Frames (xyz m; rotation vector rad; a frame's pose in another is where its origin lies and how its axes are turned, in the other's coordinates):
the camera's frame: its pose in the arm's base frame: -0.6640 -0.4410 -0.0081 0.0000 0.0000 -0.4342
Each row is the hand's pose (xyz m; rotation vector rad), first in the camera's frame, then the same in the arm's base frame.
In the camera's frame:
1: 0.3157 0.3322 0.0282 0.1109 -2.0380 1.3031
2: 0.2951 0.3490 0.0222 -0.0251 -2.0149 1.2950
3: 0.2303 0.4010 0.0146 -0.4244 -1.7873 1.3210
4: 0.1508 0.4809 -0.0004 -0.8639 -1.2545 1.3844
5: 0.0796 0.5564 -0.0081 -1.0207 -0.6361 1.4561
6: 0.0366 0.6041 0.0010 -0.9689 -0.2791 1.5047
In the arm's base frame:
1: -0.2378 -0.2724 0.0201 -0.3156 -1.9225 1.0272
2: -0.2495 -0.2485 0.0141 -0.4379 -1.8739 1.0148
3: -0.2864 -0.1741 0.0065 -0.7635 -1.5797 1.0132
4: -0.3249 -0.0682 -0.0085 -1.0629 -0.9915 1.0356
5: -0.3577 0.0303 -0.0162 -1.0803 -0.3824 1.0743
6: -0.3767 0.0916 -0.0071 -0.9576 -0.0608 1.1071

